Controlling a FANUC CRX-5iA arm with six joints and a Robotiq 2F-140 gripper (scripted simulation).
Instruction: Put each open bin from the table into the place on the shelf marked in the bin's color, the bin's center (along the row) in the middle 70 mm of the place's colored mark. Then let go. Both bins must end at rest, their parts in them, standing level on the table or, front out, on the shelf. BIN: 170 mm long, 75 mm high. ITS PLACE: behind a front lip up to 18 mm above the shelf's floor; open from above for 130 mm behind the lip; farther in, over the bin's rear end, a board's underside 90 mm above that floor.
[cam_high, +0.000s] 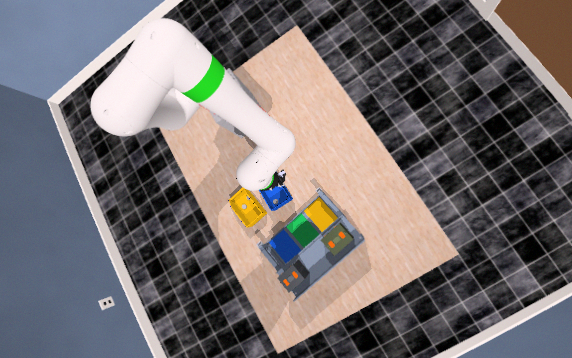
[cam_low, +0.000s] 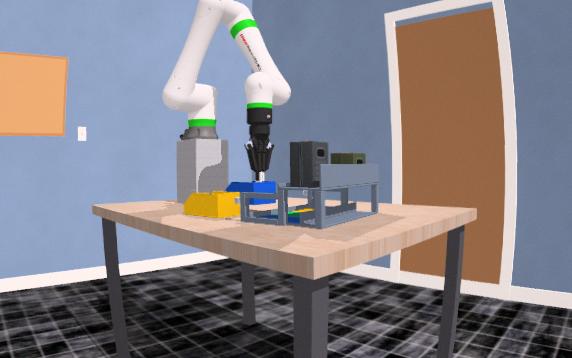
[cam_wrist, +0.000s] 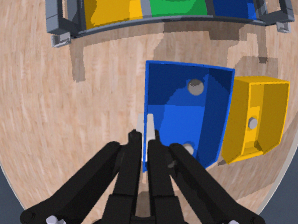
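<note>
Now: hand 50 mm to the left of the blue bin and 40 mm above it. Round my hand: yellow bin (10 mm ahead, 210 mm to the right, 70 mm below); then dark box (370 mm ahead, 110 mm to the right, 60 mm above).
</note>
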